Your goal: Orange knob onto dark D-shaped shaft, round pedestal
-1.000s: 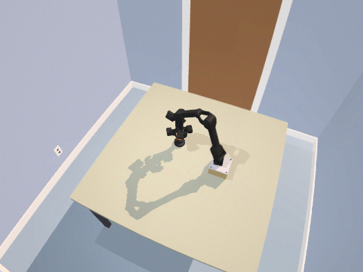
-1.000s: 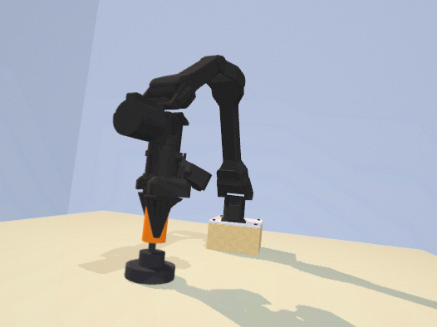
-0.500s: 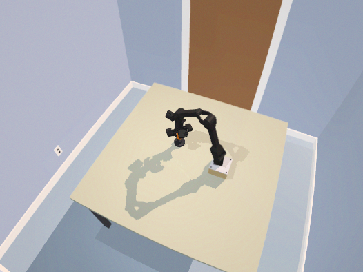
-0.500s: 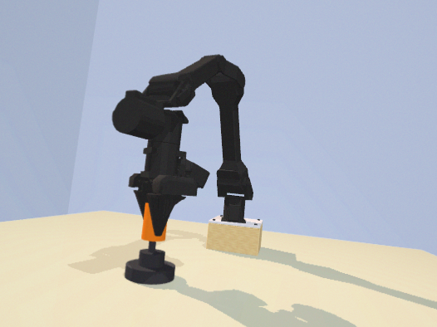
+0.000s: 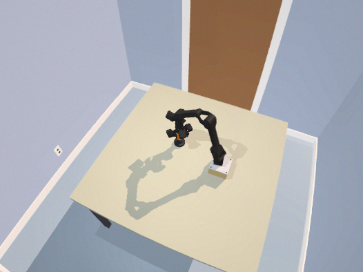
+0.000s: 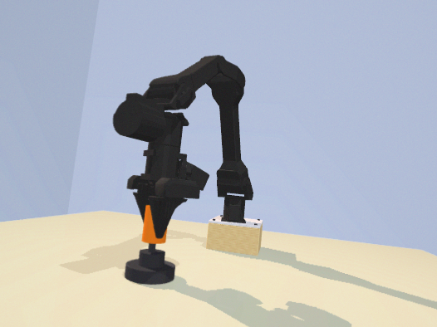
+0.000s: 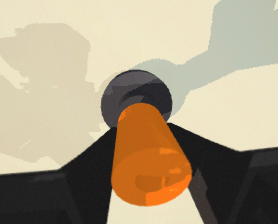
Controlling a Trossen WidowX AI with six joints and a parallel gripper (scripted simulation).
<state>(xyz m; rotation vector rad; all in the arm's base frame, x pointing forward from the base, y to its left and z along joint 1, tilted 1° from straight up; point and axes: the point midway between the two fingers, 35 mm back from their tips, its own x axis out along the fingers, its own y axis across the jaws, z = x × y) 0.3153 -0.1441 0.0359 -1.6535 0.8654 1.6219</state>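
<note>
Right now the orange knob is 2 cm above my gripper tip. From my gripper tip the other things lie so: dark round pedestal 4 cm below.
</note>
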